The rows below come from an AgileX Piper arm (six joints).
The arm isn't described. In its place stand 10 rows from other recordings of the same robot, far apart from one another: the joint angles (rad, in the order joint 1, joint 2, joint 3, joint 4, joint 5, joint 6), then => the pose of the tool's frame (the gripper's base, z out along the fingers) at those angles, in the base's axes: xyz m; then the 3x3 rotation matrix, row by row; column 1 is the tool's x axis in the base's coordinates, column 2 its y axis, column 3 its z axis.
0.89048 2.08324 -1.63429 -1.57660 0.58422 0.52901 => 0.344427 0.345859 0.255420; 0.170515 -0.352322 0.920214; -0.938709 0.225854 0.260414; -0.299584 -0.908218 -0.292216
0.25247 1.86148 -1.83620 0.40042 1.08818 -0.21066 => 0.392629 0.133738 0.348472; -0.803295 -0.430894 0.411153; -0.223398 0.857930 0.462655; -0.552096 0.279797 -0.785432
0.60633 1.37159 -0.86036 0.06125 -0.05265 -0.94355 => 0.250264 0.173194 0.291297; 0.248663 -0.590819 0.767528; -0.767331 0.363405 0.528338; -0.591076 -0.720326 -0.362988
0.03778 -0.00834 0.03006 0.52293 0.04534 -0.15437 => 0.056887 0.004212 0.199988; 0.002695 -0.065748 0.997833; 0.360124 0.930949 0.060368; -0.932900 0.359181 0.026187
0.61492 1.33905 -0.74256 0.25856 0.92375 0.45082 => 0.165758 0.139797 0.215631; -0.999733 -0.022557 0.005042; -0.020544 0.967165 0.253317; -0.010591 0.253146 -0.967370
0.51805 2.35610 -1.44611 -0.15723 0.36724 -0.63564 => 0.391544 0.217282 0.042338; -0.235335 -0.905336 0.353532; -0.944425 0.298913 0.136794; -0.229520 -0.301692 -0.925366
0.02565 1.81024 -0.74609 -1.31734 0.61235 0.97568 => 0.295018 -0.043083 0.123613; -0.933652 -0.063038 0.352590; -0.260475 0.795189 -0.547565; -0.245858 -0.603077 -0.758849
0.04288 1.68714 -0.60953 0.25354 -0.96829 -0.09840 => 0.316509 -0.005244 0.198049; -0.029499 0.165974 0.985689; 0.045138 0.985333 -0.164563; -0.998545 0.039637 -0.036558
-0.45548 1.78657 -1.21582 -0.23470 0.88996 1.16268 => 0.306316 -0.168354 0.205951; -0.068626 0.992056 0.105434; 0.962975 0.093488 -0.252862; -0.260710 0.084177 -0.961740
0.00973 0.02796 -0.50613 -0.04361 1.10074 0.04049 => -0.002998 -0.003566 0.276035; -0.509201 0.034274 0.859965; 0.015757 0.999411 -0.030502; -0.860504 -0.001981 -0.509440
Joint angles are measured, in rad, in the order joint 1, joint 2, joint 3, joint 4, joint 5, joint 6. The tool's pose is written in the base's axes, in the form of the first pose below.
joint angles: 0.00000, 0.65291, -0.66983, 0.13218, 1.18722, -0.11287
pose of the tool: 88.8 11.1 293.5; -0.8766 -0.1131 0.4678; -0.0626 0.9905 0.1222; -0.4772 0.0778 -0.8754
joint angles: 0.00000, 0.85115, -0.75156, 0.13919, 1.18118, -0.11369
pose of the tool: 127.4 11.7 295.9; -0.9238 -0.1038 0.3685; -0.0600 0.9899 0.1283; -0.3781 0.0965 -0.9207
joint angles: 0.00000, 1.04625, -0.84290, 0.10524, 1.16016, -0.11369
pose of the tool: 170.1 8.8 292.9; -0.9519 -0.0964 0.2908; -0.0712 0.9928 0.0963; -0.2980 0.0710 -0.9519
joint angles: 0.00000, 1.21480, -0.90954, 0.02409, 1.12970, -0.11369
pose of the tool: 207.5 2.0 279.6; -0.9695 -0.1055 0.2213; -0.1032 0.9944 0.0218; -0.2223 -0.0017 -0.9750
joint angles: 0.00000, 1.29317, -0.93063, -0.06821, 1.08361, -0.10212
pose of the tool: 226.2 -5.5 269.4; -0.9704 -0.1181 0.2108; -0.1334 0.9892 -0.0602; -0.2014 -0.0866 -0.9757
